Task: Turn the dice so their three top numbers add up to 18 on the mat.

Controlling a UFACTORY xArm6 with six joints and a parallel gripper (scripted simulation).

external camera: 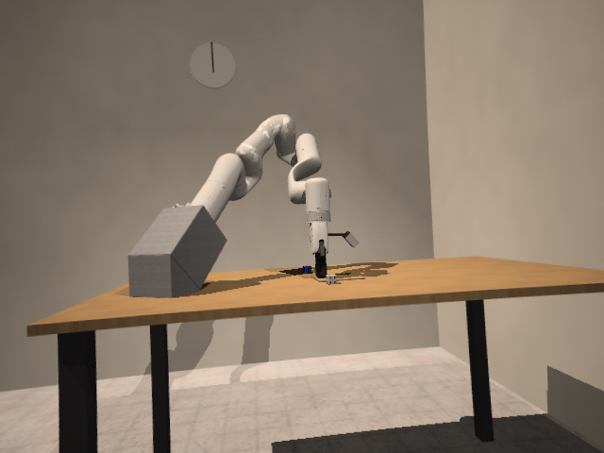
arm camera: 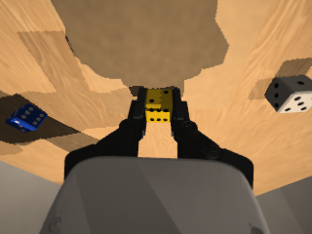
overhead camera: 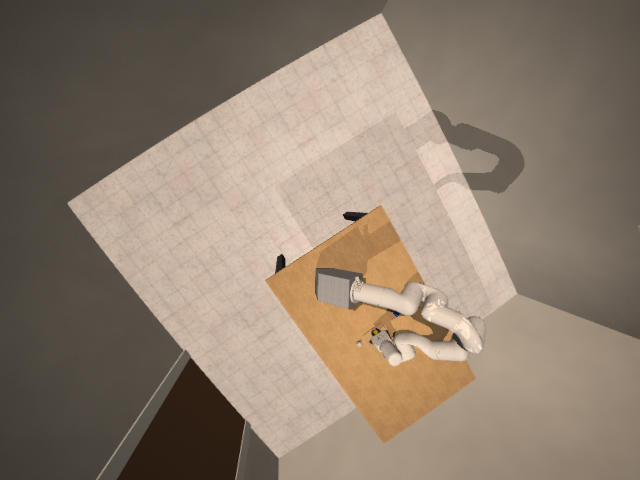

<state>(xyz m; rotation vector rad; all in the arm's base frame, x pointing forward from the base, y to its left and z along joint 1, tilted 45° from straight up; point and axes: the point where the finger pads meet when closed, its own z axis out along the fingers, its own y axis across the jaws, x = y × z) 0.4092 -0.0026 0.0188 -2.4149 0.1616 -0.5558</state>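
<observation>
Right now the yellow die is 10 mm below my hand. From my hand the other things lie so: white die: 20 mm ahead, 120 mm to the right, 10 mm below; then blue die: 40 mm behind, 170 mm to the left, 10 mm below; then tan mat: 50 mm ahead, 20 mm below.
</observation>
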